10 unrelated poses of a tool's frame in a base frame.
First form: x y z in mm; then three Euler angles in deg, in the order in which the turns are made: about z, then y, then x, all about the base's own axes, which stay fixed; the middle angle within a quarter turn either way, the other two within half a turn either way.
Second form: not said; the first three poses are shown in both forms.
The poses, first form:
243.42, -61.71, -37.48, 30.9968, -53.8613, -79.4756
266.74, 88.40, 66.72, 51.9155, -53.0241, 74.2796
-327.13, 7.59, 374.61, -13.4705, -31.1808, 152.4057
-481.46, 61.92, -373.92, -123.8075, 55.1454, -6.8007
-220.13, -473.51, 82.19, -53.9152, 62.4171, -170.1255
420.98, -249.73, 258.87, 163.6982, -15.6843, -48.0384
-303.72, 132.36, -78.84, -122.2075, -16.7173, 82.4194
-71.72, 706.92, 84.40, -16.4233, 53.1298, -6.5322
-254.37, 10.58, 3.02, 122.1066, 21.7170, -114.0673
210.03, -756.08, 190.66, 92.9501, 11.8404, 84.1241
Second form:
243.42, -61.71, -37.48, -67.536, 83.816, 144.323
266.74, 88.40, 66.72, 154.588, 80.621, -144.068
-327.13, 7.59, 374.61, 31.800, 139.308, -142.569
-481.46, 61.92, -373.92, -132.076, 55.426, 4.714
-220.13, -473.51, 82.19, 137.196, 117.140, 5.119
420.98, -249.73, 258.87, 60.035, 49.929, 110.687
-303.72, 132.36, -78.84, -30.015, 82.742, -106.856
-71.72, 706.92, 84.40, -24.569, 53.408, 4.877
-254.37, 10.58, 3.02, 22.722, 112.263, 66.433
210.03, -756.08, 190.66, -178.260, 84.250, -78.099

